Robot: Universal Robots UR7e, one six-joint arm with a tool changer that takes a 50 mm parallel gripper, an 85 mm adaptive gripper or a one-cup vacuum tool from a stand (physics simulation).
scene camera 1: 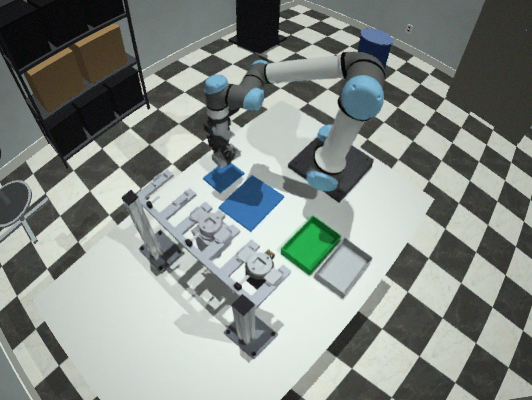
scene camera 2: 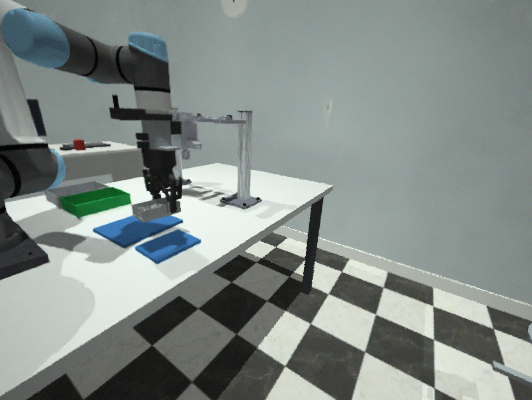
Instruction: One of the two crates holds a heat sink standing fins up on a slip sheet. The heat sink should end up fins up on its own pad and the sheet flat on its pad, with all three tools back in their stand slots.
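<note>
My gripper (scene camera 1: 224, 154) (scene camera 2: 164, 200), the adaptive one on the arm, is shut on the grey heat sink (scene camera 1: 223, 159) (scene camera 2: 149, 210). The heat sink hangs in the air, over the far part of the small blue pad (scene camera 1: 220, 182) (scene camera 2: 168, 246) as seen in scene camera 1. Its fins are too small and blurred to make out. The large blue pad (scene camera 1: 251, 204) (scene camera 2: 122, 234) lies beside the small one. The green crate (scene camera 1: 312, 245) (scene camera 2: 97, 202) and the grey crate (scene camera 1: 343, 268) (scene camera 2: 75, 189) stand side by side; I cannot tell a slip sheet in either.
The tool stand (scene camera 1: 186, 242) (scene camera 2: 244, 160) stands beside the pads. Two tool bodies (scene camera 1: 210, 225) (scene camera 1: 259, 265) sit in its slots, and two other slot forks are unoccupied. The robot's dark base plate (scene camera 1: 357, 160) is on the other side of the pads.
</note>
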